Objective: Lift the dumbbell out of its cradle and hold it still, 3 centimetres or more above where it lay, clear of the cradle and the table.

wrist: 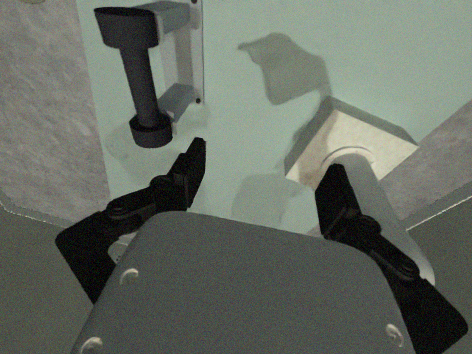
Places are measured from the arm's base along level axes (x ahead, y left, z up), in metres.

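Pixels of known places: gripper, fingertip midpoint: [263, 166]; arm's base, link origin: [346, 166].
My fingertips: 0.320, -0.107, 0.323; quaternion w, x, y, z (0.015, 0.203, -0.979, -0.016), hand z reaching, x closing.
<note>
For each thing: its top centre in the pictures, then the offset to it from my fingertips, as dx, dy, dz. "spot": a spot on its surface instead. Level surfaces: height alone.
- dark grey dumbbell, top centre: [131, 96] +0.161, +0.127, -0.169
- light grey cradle, surface spot: [198, 60] spot: +0.122, +0.115, -0.397
- pale green mat, surface height: dz -0.405
The dark grey dumbbell [138, 82] is at the upper left of the wrist view, its handle running from a larger-looking head at the top to a head lower down. It rests at the light grey cradle [198, 60], whose two supports reach to it from a base plate with dark screw dots. My gripper [263, 166] is wide open, with nothing between its fingers. The dumbbell lies outside the fingers, beyond the left fingertip and up from it. The contact between dumbbell and cradle is partly hidden.
A pale square block [352, 135] with a grey rounded column, seemingly the arm's base, stands at the right behind the right finger. The pale green mat [225, 120] carries shadows of the arm. Stone-like tabletop [42, 100] shows at the left, with its edge below.
</note>
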